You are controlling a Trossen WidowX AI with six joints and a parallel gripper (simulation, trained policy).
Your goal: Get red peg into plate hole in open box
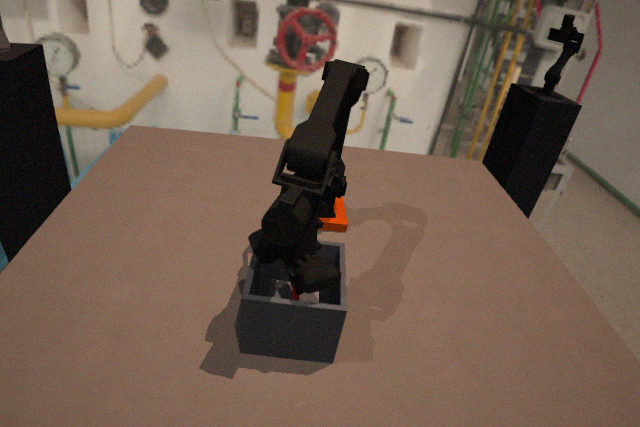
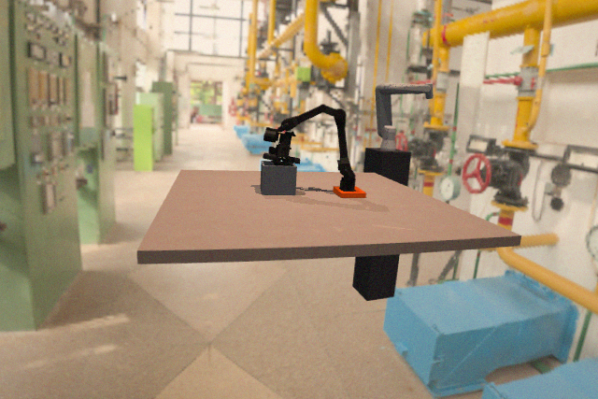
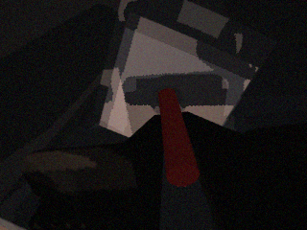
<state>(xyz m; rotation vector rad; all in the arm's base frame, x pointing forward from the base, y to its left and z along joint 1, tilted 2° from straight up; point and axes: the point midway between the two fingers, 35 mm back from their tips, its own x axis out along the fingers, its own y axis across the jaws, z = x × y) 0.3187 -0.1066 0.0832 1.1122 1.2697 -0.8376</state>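
Now: gripper tip 10 mm below the red peg.
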